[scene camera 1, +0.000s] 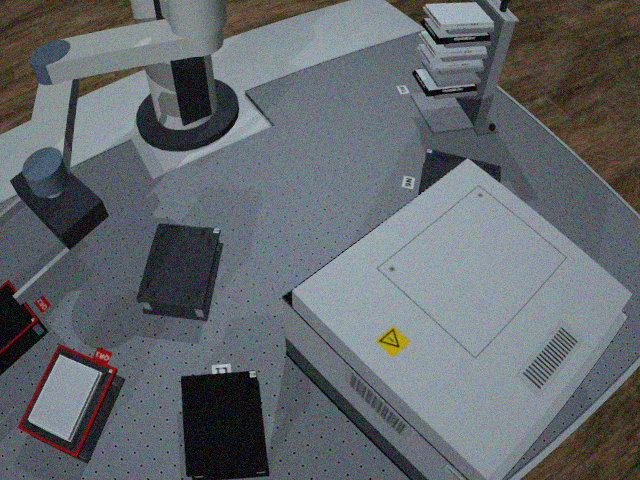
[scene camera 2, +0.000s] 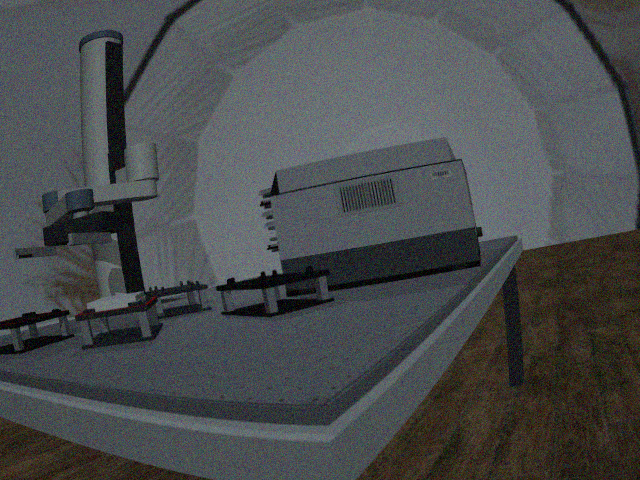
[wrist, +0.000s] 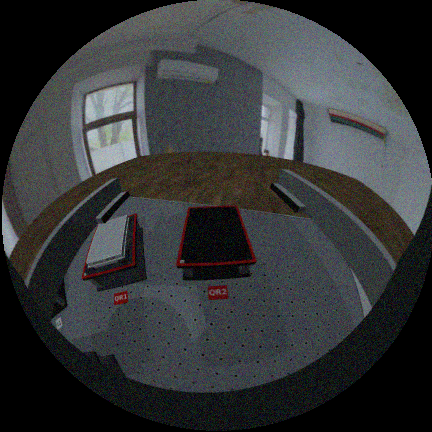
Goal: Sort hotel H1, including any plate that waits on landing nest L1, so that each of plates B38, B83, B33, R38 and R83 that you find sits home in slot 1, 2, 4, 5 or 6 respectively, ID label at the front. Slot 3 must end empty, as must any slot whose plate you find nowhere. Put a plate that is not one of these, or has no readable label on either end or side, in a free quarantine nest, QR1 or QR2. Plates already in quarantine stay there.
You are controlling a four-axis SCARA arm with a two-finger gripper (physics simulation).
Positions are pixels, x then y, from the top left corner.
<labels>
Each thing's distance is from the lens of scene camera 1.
white plate (scene camera 1: pixel 60 408): 90 cm
white plate (scene camera 1: pixel 437 51): 114 cm
</labels>
